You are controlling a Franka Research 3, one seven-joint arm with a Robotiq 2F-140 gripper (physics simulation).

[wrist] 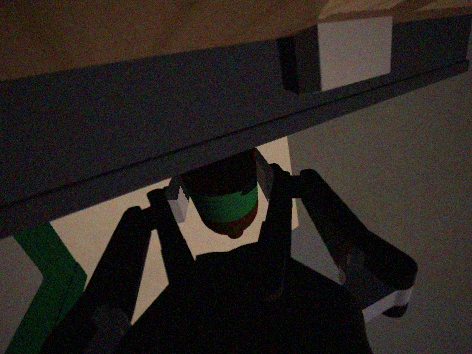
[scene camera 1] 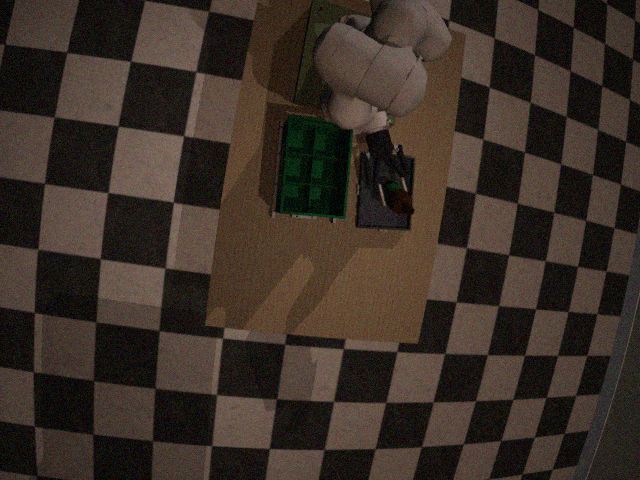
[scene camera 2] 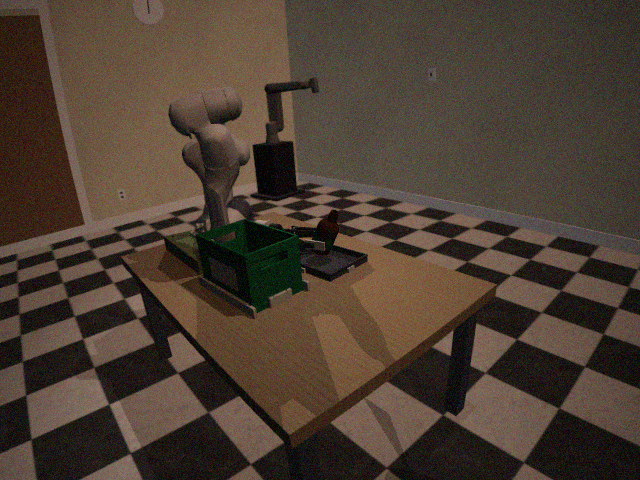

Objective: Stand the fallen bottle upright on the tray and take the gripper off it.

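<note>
The brown bottle with a green band is neck up but leans, its neck tipped to the right in scene camera 2. It is over the dark tray, low down. In the wrist view the tray's side hides the bottle's base, so contact with the tray floor cannot be told. My gripper reaches in nearly level and is shut on the bottle, one finger on each side at the green band.
A tall green crate stands close beside the tray, on the left in scene camera 1. Pale brackets sit along the bases of crate and tray. A green board lies behind the crate. Another arm stands in the background.
</note>
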